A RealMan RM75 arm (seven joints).
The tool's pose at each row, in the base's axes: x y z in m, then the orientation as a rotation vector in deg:
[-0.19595 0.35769 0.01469 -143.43 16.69 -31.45]
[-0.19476 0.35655 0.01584 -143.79 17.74 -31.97]
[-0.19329 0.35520 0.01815 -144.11 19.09 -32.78]
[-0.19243 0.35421 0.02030 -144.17 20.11 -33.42]
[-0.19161 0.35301 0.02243 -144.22 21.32 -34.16]
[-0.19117 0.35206 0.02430 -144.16 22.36 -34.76]
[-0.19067 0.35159 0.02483 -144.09 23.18 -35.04]
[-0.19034 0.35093 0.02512 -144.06 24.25 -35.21]
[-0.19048 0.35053 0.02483 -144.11 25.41 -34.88]
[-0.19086 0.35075 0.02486 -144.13 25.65 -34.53]
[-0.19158 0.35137 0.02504 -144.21 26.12 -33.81]
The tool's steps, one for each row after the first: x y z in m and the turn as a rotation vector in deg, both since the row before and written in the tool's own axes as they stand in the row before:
[0.00179 0.00019 -0.00089 -0.64 0.57 0.49]
[0.00250 -0.00032 -0.00173 -0.71 0.85 0.63]
[0.00180 -0.00046 -0.00169 -0.37 0.67 0.51]
[0.00185 -0.00028 -0.00177 -0.43 0.78 0.61]
[0.00136 -0.00030 -0.00163 -0.28 0.65 0.56]
[0.00079 0.00002 -0.00036 -0.19 0.37 0.49]
[0.00064 0.00033 -0.00033 -0.29 0.35 0.67]
[-0.00006 0.00051 -0.00001 -0.37 0.01 0.82]
[-0.00040 -0.00012 -0.00012 -0.07 -0.20 0.23]
[-0.00081 -0.00047 -0.00025 -0.17 -0.42 0.45]

